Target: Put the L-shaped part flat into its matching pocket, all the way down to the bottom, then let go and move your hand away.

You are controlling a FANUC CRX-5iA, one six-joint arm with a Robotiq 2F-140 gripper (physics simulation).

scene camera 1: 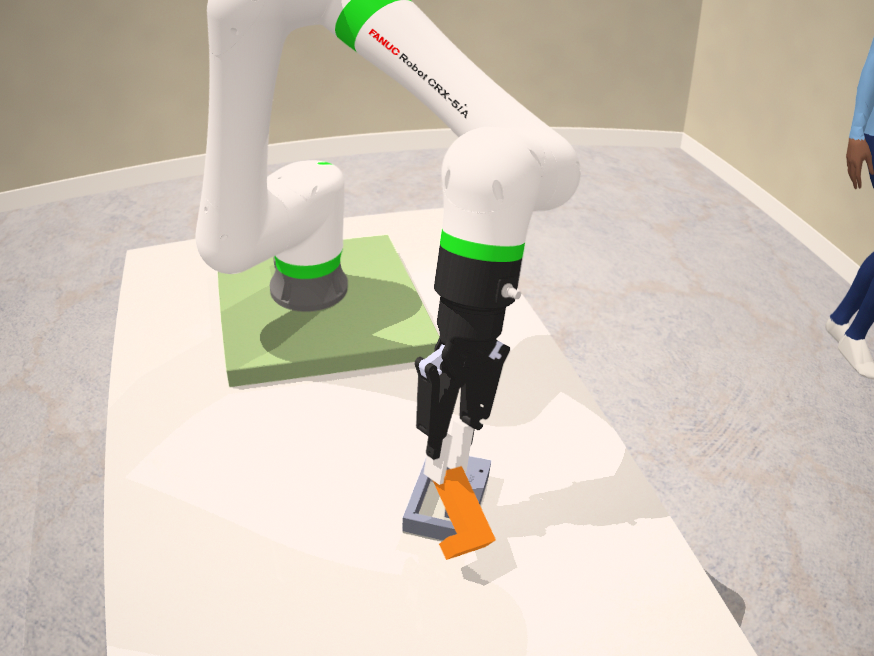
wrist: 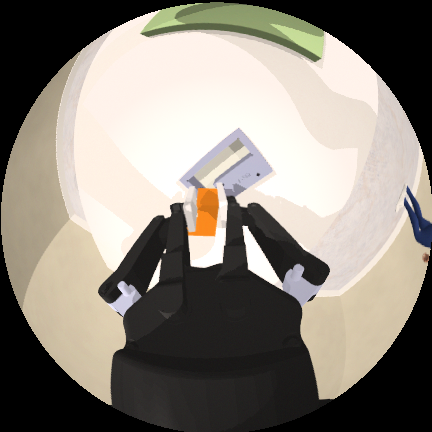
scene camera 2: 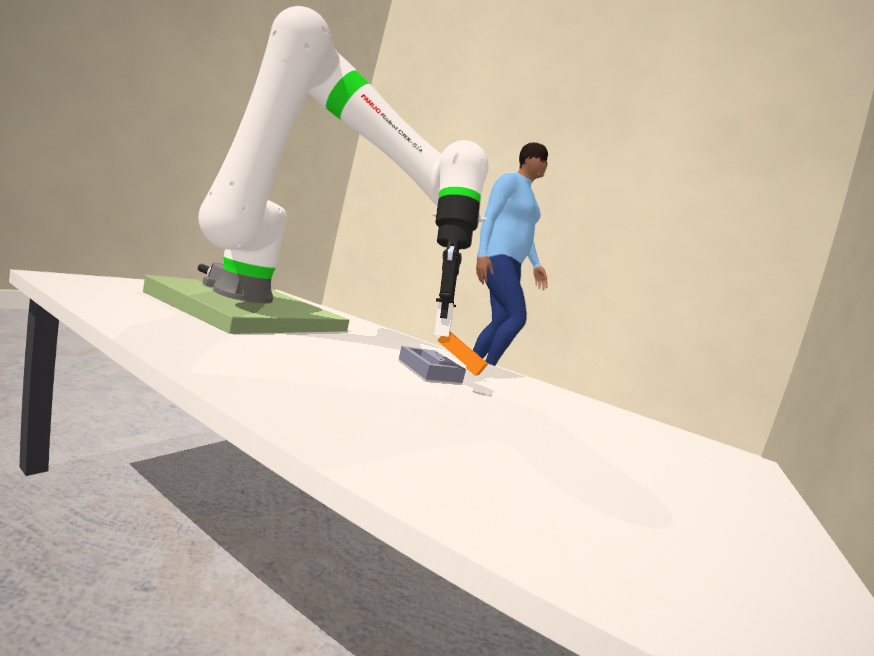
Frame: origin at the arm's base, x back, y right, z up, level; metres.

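Where they show: gripper, fingertip midpoint: (scene camera 1: 444, 474) (wrist: 206, 194) (scene camera 2: 442, 336); arm's base at its link origin: (scene camera 1: 308, 288) (scene camera 2: 243, 295).
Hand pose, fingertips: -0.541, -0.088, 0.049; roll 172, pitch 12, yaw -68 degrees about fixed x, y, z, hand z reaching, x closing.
Each offset is from my fingertips to the top centre of the thing, as dx, dy, dz. Level surfaces: height alone.
The orange L-shaped part {-0.054, +0.004, +0.018} (scene camera 1: 467, 514) (scene camera 2: 462, 353) (wrist: 206, 216) hangs tilted, with its far end and short leg lower than the held end. My gripper (scene camera 1: 449, 467) (scene camera 2: 442, 330) (wrist: 206, 194) is shut on the end of its long leg. The grey block with the L-shaped pocket {+0.018, -0.015, -0.051} (scene camera 1: 417, 526) (scene camera 2: 425, 367) (wrist: 260, 161) lies on the table below. In scene camera 1 the part overlaps the block's right and front edges; its short leg shows past the front wall. The pocket is partly hidden by the part and fingers, and the part is not in it.
The white table {dz -0.088} (scene camera 1: 268, 494) (scene camera 2: 338, 416) bears the block. The arm's green base plate (scene camera 1: 324, 356) (scene camera 2: 282, 324) (wrist: 235, 22) lies on it behind the block. A person in a blue top (scene camera 2: 513, 218) is beyond the table's far side, partly in view in scene camera 1.
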